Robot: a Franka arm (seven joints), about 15 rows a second.
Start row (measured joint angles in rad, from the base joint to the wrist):
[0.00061 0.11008 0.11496 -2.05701 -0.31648 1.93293 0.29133]
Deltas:
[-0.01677 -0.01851 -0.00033 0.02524 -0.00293 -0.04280 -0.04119]
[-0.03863 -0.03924 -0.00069 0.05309 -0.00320 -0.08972 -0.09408]
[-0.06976 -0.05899 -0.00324 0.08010 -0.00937 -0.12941 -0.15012]
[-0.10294 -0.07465 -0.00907 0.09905 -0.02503 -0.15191 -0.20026]
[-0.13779 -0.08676 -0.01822 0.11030 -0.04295 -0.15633 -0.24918]
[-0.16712 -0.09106 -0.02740 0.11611 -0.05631 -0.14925 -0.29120]
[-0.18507 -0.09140 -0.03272 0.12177 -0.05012 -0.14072 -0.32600]
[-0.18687 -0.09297 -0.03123 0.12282 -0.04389 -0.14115 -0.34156]
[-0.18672 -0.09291 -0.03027 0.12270 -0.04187 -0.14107 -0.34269]
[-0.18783 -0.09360 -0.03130 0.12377 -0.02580 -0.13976 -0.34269]
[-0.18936 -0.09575 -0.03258 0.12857 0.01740 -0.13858 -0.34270]
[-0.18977 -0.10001 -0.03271 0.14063 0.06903 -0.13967 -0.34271]
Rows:
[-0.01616 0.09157 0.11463 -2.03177 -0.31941 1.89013 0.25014]
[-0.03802 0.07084 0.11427 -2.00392 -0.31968 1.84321 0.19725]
[-0.06915 0.05109 0.11172 -1.97691 -0.32585 1.80352 0.14121]
[-0.10233 0.03543 0.10589 -1.95796 -0.34151 1.78102 0.09107]
[-0.13718 0.02332 0.09674 -1.94671 -0.35943 1.77660 0.04215]
[-0.16651 0.01902 0.08756 -1.94090 -0.37279 1.78368 0.00013]
[-0.18446 0.01868 0.08224 -1.93524 -0.36660 1.79221 -0.03467]
[-0.18626 0.01711 0.08373 -1.93419 -0.36037 1.79178 -0.05023]
[-0.18611 0.01717 0.08469 -1.93431 -0.35835 1.79186 -0.05136]
[-0.18722 0.01648 0.08366 -1.93324 -0.34228 1.79317 -0.05136]
[-0.18875 0.01433 0.08238 -1.92844 -0.29908 1.79435 -0.05137]
[-0.18916 0.01007 0.08225 -1.91638 -0.24745 1.79326 -0.05138]

